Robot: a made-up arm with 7 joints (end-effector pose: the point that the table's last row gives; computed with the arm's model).
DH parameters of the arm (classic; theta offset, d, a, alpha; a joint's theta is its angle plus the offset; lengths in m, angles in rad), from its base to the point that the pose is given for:
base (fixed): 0 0 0 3.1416
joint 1: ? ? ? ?
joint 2: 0 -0.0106 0 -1.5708
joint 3: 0 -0.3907 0 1.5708
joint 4: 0 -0.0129 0 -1.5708
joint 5: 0 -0.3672 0 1.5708
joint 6: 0 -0.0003 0 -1.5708
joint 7: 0 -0.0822 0 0
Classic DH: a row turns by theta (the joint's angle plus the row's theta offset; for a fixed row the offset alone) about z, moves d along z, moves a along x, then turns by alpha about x.
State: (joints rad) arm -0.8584 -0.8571 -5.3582 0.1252 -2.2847 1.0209 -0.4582
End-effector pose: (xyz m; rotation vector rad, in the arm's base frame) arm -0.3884 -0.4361 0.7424 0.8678 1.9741 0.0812
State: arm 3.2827 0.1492 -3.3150 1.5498 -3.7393 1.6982 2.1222
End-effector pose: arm 0.2860 -0.0262 0.7036 -2.3074 -1.3616 -0.7274
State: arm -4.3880 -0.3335 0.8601 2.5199 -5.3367 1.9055 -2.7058
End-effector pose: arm -0.1782 0.0428 0.2881 1.0779 0.8407 -1.6800
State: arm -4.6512 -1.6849 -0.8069 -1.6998 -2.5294 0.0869 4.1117
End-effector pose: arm -0.3192 0.3110 -0.1472 1.1735 0.4084 2.8786
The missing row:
joint 1: 0 -0.1895 0 1.5708
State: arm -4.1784 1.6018 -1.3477 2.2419 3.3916 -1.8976 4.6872
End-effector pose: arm 0.1098 -0.2010 0.1061 0.6962 1.4742 -1.0040
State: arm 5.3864 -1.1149 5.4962 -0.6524 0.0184 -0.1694 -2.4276
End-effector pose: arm -0.2941 -0.7211 0.3434 -0.9880 1.1540 1.2117
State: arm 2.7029 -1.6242 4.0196 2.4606 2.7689 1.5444 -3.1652
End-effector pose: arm 0.2325 -0.1575 0.0278 1.1195 -1.2774 -2.0189
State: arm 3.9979 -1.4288 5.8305 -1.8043 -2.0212 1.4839 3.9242
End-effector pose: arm 0.2913 -0.1657 -0.1156 0.4616 1.1060 1.1868
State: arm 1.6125 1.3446 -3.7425 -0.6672 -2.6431 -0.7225 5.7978
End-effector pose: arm 0.1176 -0.7808 0.1975 -1.9191 0.7122 0.7794
